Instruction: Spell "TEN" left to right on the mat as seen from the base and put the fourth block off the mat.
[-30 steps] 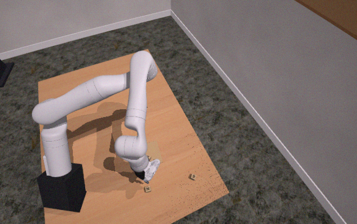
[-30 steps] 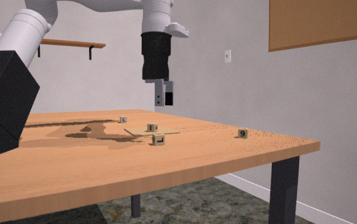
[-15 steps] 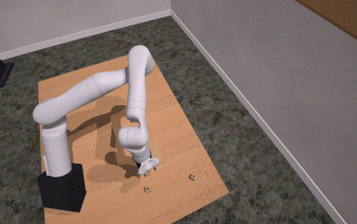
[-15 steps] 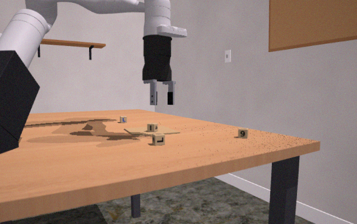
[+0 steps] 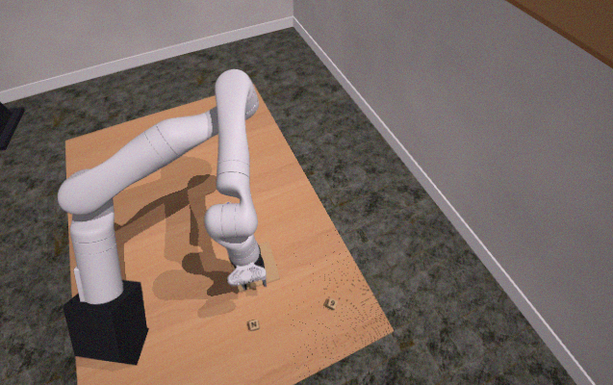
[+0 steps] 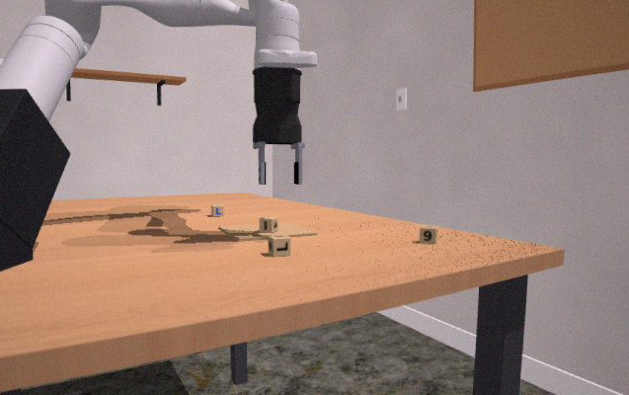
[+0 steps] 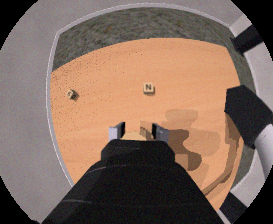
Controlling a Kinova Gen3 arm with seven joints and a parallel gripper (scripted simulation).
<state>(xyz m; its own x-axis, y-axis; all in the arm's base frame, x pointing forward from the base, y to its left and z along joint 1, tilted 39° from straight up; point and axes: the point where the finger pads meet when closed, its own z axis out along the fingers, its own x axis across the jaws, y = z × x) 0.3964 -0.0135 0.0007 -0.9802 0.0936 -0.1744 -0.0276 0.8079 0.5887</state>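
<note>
My hand is 11 cm above the mat, 9 cm to the right of it and 1 cm past it.
</note>
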